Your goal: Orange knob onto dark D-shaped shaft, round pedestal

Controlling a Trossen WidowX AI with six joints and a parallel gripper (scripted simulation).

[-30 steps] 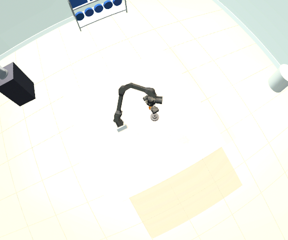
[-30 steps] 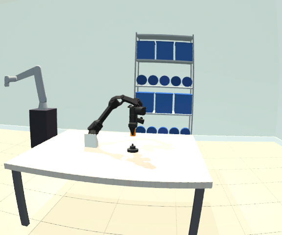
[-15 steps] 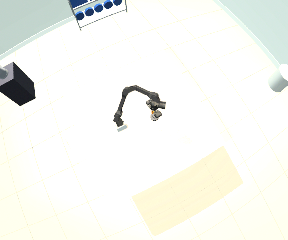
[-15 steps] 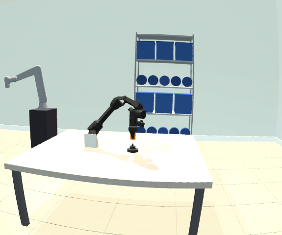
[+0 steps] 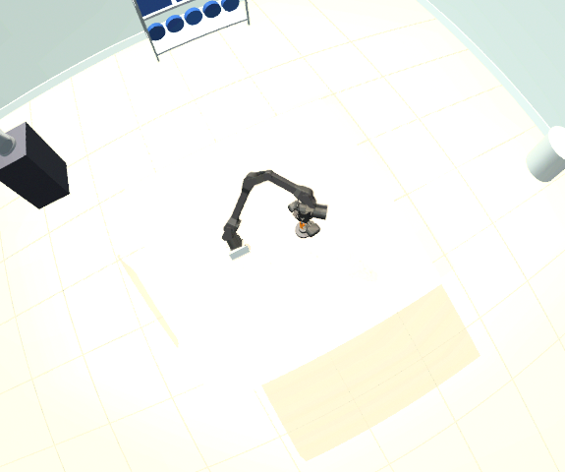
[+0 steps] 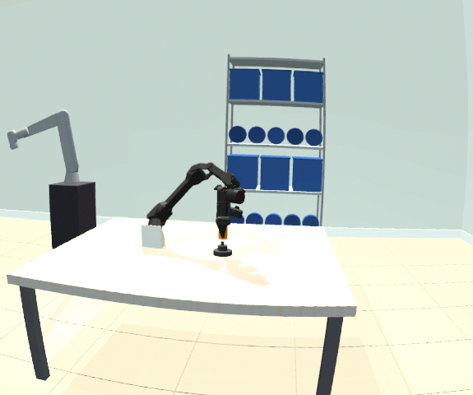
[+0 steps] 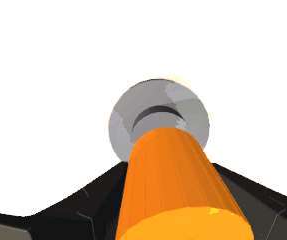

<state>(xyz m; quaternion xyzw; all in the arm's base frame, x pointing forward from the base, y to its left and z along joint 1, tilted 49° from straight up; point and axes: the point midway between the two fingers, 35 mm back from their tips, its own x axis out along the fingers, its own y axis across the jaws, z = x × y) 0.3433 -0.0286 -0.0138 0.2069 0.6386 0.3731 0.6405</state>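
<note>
The pedestal lies 5 cm below my gripper tip. Round my gripper tip: orange knob 2 cm above.
</note>
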